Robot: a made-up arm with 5 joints.
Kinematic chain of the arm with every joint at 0, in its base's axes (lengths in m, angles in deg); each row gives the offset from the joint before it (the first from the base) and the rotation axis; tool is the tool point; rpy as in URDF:
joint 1: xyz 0.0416 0 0.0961 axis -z
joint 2: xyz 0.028 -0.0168 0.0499 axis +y
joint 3: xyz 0.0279 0 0.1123 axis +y
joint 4: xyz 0.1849 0 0.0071 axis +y
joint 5: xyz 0.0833 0.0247 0 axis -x
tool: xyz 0 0 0 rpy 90 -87.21 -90
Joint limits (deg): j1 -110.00..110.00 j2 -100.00..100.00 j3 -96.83..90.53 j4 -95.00..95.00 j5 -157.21..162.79
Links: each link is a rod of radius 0.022 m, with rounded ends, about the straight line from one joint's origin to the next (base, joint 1, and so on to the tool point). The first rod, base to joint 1, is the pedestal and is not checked.
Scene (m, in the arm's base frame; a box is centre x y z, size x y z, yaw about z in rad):
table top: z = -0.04
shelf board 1: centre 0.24 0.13 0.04 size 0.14 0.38 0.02 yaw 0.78
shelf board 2: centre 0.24 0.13 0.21 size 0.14 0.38 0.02 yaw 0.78
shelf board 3: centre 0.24 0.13 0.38 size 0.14 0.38 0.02 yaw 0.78
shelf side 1: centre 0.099 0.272 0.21 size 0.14 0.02 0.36 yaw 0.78
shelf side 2: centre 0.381 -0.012 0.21 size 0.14 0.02 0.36 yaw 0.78
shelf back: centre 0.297 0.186 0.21 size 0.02 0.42 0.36 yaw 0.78
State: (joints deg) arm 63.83 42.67 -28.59 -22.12 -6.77
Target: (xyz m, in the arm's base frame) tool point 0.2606 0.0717 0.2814
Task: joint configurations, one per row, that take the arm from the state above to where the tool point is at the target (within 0.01 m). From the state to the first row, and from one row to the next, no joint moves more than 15 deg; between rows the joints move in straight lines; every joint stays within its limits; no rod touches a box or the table.
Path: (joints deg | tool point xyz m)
1: 56.56 28.21 -20.66 -10.60 -6.77 | 0.2538 -0.3070 0.2189
2: 49.28 13.75 -12.74 0.93 -6.77 | 0.2759 -0.2601 0.2495
3: 42.01 -0.71 -4.81 12.45 -6.77 | 0.2851 -0.2087 0.2734
4: 34.74 -15.17 3.12 23.97 -6.77 | 0.2814 -0.1567 0.2900
5: 27.46 -29.63 11.05 35.49 -6.77 | 0.2666 -0.1080 0.2988
6: 20.19 -44.10 18.97 47.02 -6.77 | 0.2429 -0.0656 0.3000
7: 12.91 -58.56 26.90 58.54 -6.77 | 0.2136 -0.0313 0.2938
8: 5.64 -73.02 34.83 70.06 -6.77 | 0.1821 -0.0059 0.2814
9: -1.63 -61.97 30.89 59.16 -6.77 | 0.2115 0.0127 0.2857
10: -8.90 -50.93 26.94 48.26 -6.77 | 0.2383 0.0388 0.2859
11: -16.16 -39.88 23.00 37.36 -6.77 | 0.2606 0.0717 0.2814

